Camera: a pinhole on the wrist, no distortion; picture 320 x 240 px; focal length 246.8 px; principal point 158.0 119.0 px. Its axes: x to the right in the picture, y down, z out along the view. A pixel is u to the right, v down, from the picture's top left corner.
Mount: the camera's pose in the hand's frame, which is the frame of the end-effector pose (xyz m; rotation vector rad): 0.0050 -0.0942 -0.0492 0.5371 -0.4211 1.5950
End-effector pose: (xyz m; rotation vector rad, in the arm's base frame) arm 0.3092 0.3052 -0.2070 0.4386 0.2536 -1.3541
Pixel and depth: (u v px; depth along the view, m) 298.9 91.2 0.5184
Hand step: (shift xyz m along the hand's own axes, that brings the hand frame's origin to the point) 0.0952 -0.1390 0.5421
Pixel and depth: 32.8 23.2 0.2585
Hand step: 0.1353 -0.3382 0.0833
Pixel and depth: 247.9 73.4 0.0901
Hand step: 0.0281 -0.1166 0.0426
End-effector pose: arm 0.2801 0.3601 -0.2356 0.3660 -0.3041 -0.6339
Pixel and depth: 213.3 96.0 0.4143
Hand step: 0.0766 -0.2485 0.3417
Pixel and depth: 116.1 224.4 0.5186
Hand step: -0.1631 -0.4804 0.3359
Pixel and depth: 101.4 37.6 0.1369
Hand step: 0.0641 -0.1930 0.0431
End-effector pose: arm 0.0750 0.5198 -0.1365 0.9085 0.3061 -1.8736
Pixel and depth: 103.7 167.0 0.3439
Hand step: -0.0261 -0.3569 0.1927
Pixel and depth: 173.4 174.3 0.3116
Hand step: -0.0369 -0.2609 0.2206
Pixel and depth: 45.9 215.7 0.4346
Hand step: -0.1143 -0.5177 0.2023
